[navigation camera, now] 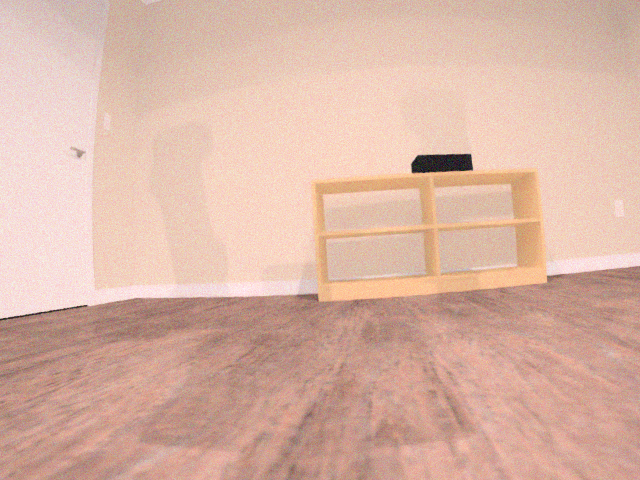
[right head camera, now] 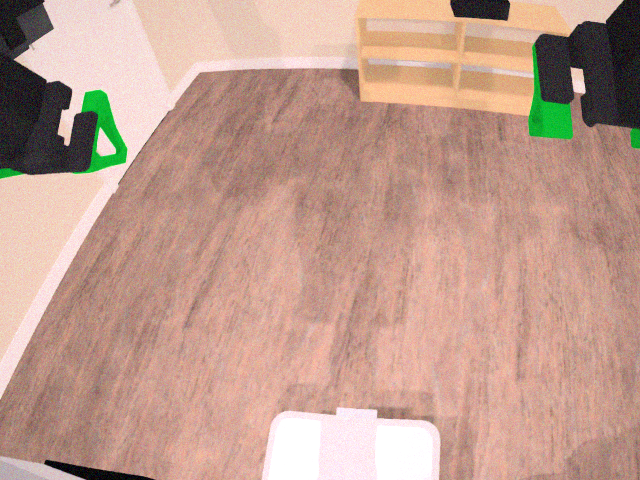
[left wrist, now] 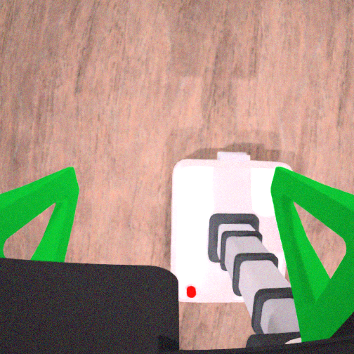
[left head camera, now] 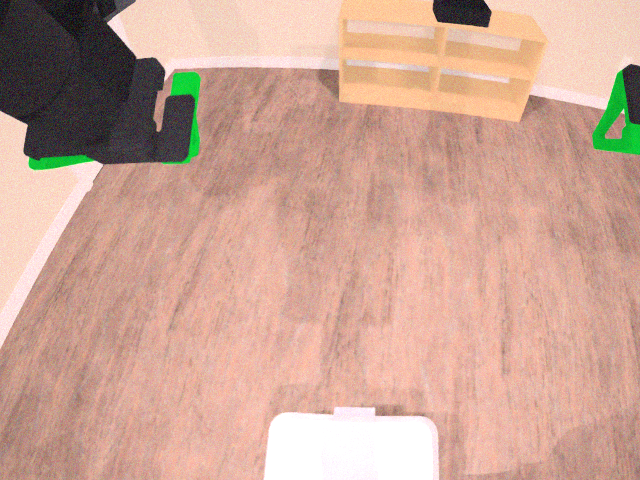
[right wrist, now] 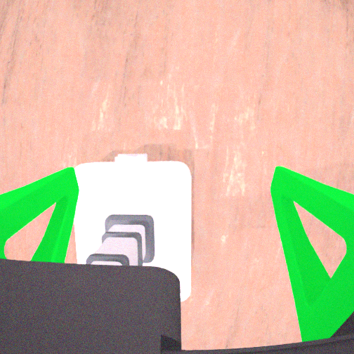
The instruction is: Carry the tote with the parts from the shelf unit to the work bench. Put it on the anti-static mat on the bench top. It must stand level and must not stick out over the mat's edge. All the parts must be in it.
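Places are measured from the left arm's base along level axes (x left, y back, z up), in centimetres.
Pixels of known places: left gripper, fingertip midpoint: [right head camera: 87, 159] [left head camera: 147, 149]; right gripper, fingertip midpoint: [right head camera: 583, 133] [left head camera: 634, 148].
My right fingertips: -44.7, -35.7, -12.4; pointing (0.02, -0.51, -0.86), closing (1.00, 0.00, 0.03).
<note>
Behind a point stands the place of what it marks, as x, y, z.
The tote [left head camera: 461, 12] @[-79.4, -224.5, -72.6] [right head camera: 480, 9] @[-80.5, -224.5, -74.5] [navigation camera: 443, 163] @[-80.3, -224.5, -74.9] is a small black box on the top board of the light wood shelf unit [left head camera: 387, 11] @[-39.1, -236.0, -80.0] [right head camera: 403, 10] @[-38.7, -232.7, -80.0] [navigation camera: 529, 248] @[-132.1, -235.0, -122.5], right of its middle in the navigation view. Its inside and the parts are not visible. My left gripper [left head camera: 108, 155] [right head camera: 56, 165] [left wrist: 174, 177] is open, with nothing between its green fingers. My right gripper [right head camera: 594, 124] @[-44.7, -35.7, -12.5] [right wrist: 174, 177] is open too, with nothing between its fingers. Both are held above the floor, well apart from the tote across the room. The bench and mat do not show.
The shelf unit stands on the wood floor [left head camera: 310, 258] @[-2.1, -105.4, -140.9] [navigation camera: 310, 387] @[-16.2, -96.7, -141.0] near the back wall [navigation camera: 258, 129] @[24.4, -274.0, -32.5], with four open compartments. A white door [right head camera: 103, 41] @[131.2, -198.0, -64.6] [navigation camera: 46, 155] @[131.4, -196.3, -55.9] is at the left. My white base [left head camera: 351, 449] @[-21.8, -21.2, -115.0] [right head camera: 351, 449] @[-22.2, -21.7, -115.0] shows at the bottom of the head views.
</note>
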